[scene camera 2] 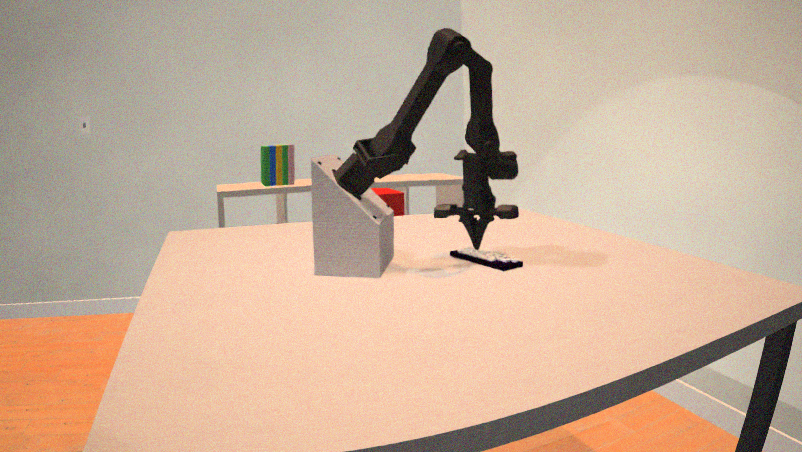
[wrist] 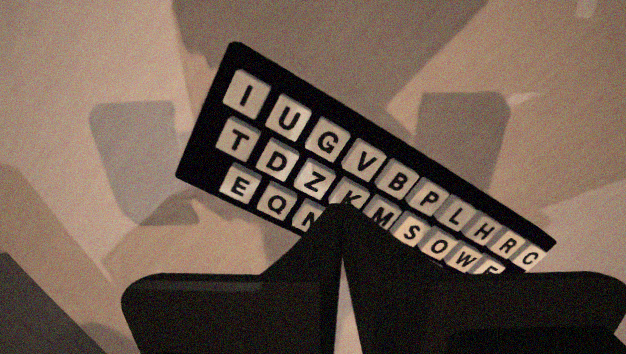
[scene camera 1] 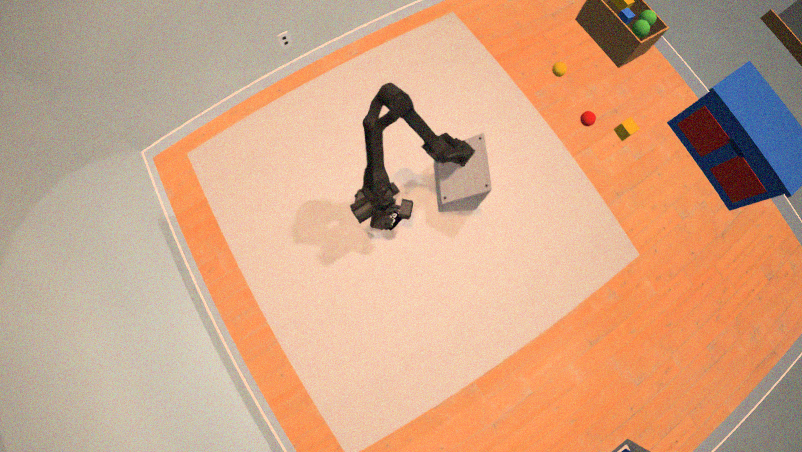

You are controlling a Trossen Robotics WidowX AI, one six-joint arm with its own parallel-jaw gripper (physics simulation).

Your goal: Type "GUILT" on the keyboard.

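Where they show: gripper, fingertip midpoint: [scene camera 2: 477,249] [wrist: 340,213]; arm's base, origin of the base link: [scene camera 2: 345,185] [scene camera 1: 463,153].
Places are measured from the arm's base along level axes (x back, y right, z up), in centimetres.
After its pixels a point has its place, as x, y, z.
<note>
The black keyboard [scene camera 2: 486,259] @(-25.8, 15.1, -16.7) [wrist: 212,115] @(-28.9, 4.0, -16.8) with pale letter keys lies on the table [scene camera 1: 426,314] @(-45.7, -24.4, -18.1) [scene camera 2: 336,348] @(23.6, 34.1, -18.0). In the wrist view it is slanted, with the I key [wrist: 246,95] @(-30.3, 5.0, -16.3), U key [wrist: 287,118] @(-30.2, 6.6, -16.3), G key [wrist: 327,141] @(-30.1, 8.4, -16.3), T key [wrist: 238,140] @(-28.6, 5.3, -16.3) and L key [wrist: 455,215] @(-29.7, 15.1, -16.3) showing. In scene camera 1 the arm covers most of it. My gripper [scene camera 2: 476,247] @(-27.8, 10.2, -15.6) [wrist: 340,213] @(-27.8, 10.2, -15.6) is shut and empty, pointing down. Its tips are at or just above the keys, in front of the lower edge of the K key [wrist: 351,195] @(-28.5, 10.4, -16.3) in the wrist view. Several bottom-row keys are hidden behind the fingers.
The arm's grey base block [scene camera 1: 463,179] @(-6.7, -5.4, -0.8) [scene camera 2: 348,235] @(2.3, 4.2, -9.5) stands on the table beside the keyboard. A shelf [scene camera 2: 247,187] with coloured books [scene camera 2: 277,165] is behind the table. A blue cabinet [scene camera 1: 758,123], a brown box [scene camera 1: 612,36], balls and a yellow cube [scene camera 1: 626,129] are off the table.
</note>
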